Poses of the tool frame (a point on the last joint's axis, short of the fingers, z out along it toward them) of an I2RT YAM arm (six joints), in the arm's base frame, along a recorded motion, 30 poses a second.
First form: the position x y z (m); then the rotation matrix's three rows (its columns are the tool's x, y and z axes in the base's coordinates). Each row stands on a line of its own.
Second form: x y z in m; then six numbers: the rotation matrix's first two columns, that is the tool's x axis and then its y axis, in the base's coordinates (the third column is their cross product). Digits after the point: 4 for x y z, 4 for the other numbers. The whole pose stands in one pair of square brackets.
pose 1, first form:
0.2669 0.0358 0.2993
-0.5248 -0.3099 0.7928
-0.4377 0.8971 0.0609
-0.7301 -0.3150 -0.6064
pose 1, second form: [0.2669 0.0358 0.2993 -0.5248 -0.4377 -0.7301 -0.3099 0.8971 -0.3150]
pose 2, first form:
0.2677 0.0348 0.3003
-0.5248 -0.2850 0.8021
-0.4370 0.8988 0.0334
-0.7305 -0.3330 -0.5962
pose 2, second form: [0.2677 0.0348 0.3003 -0.5248 -0.4370 -0.7305 -0.2850 0.8988 -0.3330]
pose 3, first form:
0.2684 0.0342 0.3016
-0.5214 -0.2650 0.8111
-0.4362 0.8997 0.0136
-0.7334 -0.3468 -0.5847
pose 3, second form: [0.2684 0.0342 0.3016 -0.5214 -0.4362 -0.7334 -0.2650 0.8997 -0.3468]
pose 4, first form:
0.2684 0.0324 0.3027
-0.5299 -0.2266 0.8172
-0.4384 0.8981 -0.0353
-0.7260 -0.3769 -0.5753
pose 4, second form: [0.2684 0.0324 0.3027 -0.5299 -0.4384 -0.7260 -0.2266 0.8981 -0.3769]
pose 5, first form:
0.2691 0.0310 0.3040
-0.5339 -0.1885 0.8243
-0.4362 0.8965 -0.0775
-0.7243 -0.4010 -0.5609
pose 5, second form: [0.2691 0.0310 0.3040 -0.5339 -0.4362 -0.7243 -0.1885 0.8965 -0.4010]
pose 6, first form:
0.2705 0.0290 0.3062
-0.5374 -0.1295 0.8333
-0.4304 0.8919 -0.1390
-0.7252 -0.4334 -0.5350
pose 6, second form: [0.2705 0.0290 0.3062 -0.5374 -0.4304 -0.7252 -0.1295 0.8919 -0.4334]
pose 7, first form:
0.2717 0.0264 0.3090
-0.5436 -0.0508 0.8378
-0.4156 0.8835 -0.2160
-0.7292 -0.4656 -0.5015
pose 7, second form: [0.2717 0.0264 0.3090 -0.5436 -0.4156 -0.7292 -0.0508 0.8835 -0.4656]
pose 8, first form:
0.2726 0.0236 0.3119
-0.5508 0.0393 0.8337
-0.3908 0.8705 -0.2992
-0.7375 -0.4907 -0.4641
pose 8, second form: [0.2726 0.0236 0.3119 -0.5508 -0.3908 -0.7375 0.0393 0.8705 -0.4907]
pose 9, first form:
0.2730 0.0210 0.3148
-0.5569 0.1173 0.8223
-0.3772 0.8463 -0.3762
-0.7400 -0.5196 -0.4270
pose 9, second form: [0.2730 0.0210 0.3148 -0.5569 -0.3772 -0.7400 0.1173 0.8463 -0.5196]
